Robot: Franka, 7 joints.
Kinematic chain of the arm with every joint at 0, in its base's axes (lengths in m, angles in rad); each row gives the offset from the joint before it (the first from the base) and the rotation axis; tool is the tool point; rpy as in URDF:
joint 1: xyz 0 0 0.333 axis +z
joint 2: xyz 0 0 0 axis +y
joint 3: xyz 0 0 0.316 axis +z
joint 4: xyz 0.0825 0 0 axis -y
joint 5: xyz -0.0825 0 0.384 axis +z
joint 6: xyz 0 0 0 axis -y
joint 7: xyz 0.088 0 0 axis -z
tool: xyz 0 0 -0.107 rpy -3.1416 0 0
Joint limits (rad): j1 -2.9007..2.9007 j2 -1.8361..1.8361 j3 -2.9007..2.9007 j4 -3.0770..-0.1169 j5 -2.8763..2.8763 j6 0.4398..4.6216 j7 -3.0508..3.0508
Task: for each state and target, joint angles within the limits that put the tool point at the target. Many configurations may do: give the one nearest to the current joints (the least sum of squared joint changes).
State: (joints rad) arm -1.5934 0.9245 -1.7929 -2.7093 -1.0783 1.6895 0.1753
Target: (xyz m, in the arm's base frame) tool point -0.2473 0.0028 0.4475
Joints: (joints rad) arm -1.0342 1.2936 -1.7436 -2.8136 -0.9803 1.2616 0.1753
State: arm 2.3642 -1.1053 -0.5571 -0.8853 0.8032 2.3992 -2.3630
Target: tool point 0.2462 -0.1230 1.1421
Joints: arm 2.2834 -0.6206 -0.3557 -0.5614 0.7711 2.5296 -2.3630
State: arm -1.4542 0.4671 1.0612 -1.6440 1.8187 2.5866 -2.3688
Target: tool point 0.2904 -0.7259 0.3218
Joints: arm -1.6687 0.9329 0.7366 -1.2588 1.7949 2.5795 -2.3688
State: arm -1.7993 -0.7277 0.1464 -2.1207 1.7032 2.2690 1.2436
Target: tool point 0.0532 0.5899 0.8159
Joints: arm -1.6049 -1.7403 0.0129 -1.3769 1.7398 2.2648 1.2436
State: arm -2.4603 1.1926 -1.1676 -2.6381 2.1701 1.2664 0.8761
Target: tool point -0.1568 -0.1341 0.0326
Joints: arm -2.0781 0.9067 -0.5481 -2.8262 1.9891 1.0851 0.8761
